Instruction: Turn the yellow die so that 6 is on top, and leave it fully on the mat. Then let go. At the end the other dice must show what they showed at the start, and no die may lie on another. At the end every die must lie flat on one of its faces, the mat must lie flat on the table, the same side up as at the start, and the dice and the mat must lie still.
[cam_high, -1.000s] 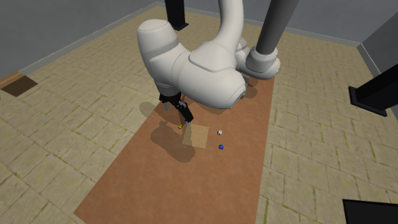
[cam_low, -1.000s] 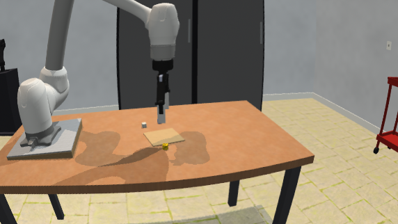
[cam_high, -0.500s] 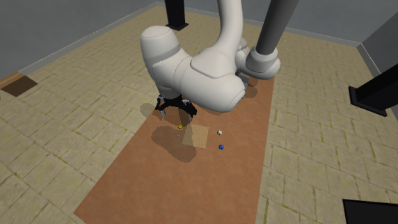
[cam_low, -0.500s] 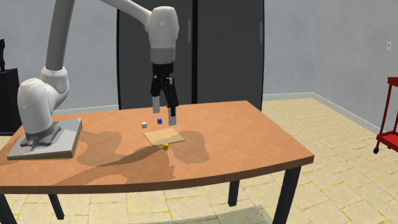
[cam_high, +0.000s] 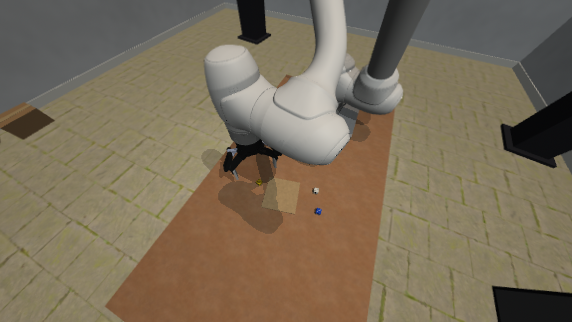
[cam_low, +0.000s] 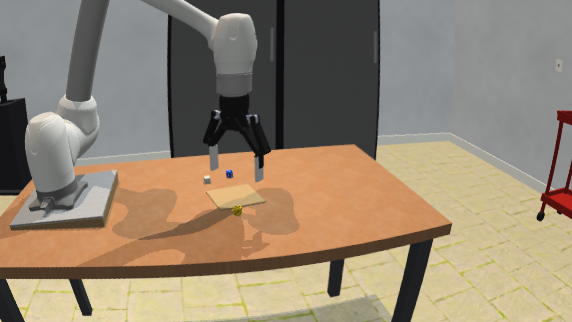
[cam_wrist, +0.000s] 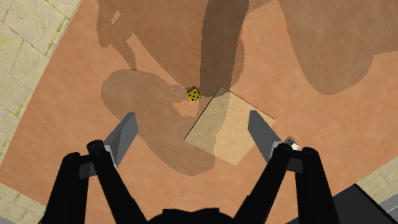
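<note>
The yellow die lies 110 mm below my hand. Also, from my hand: tan mat: 120 mm below, 110 mm to the left, 10 mm behind; blue die: 280 mm to the left, 110 mm below, 20 mm behind; white die: 230 mm to the left, 110 mm below, 100 mm behind.
</note>
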